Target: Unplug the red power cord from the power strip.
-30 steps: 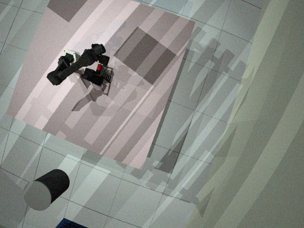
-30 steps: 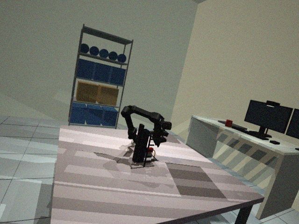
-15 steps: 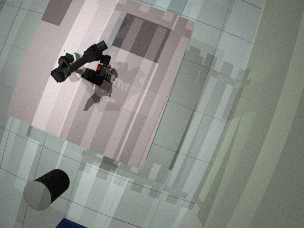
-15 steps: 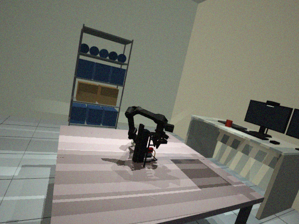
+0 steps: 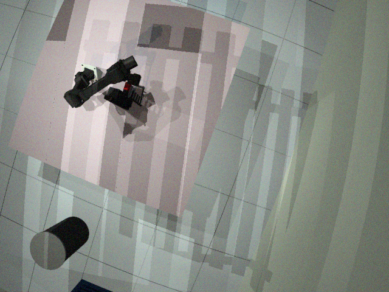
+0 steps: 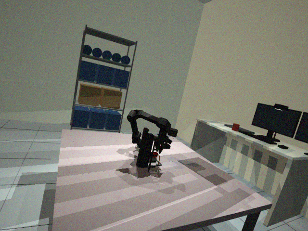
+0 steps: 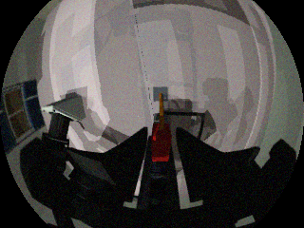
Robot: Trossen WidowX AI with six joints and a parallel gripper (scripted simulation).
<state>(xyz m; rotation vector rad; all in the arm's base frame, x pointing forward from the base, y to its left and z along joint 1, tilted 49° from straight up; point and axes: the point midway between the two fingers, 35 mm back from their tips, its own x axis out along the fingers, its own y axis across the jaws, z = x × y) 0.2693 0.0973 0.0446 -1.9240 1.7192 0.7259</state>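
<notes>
My gripper tip is 10 mm short of the red plug, 50 mm to the left of it and 10 mm above it.
</notes>
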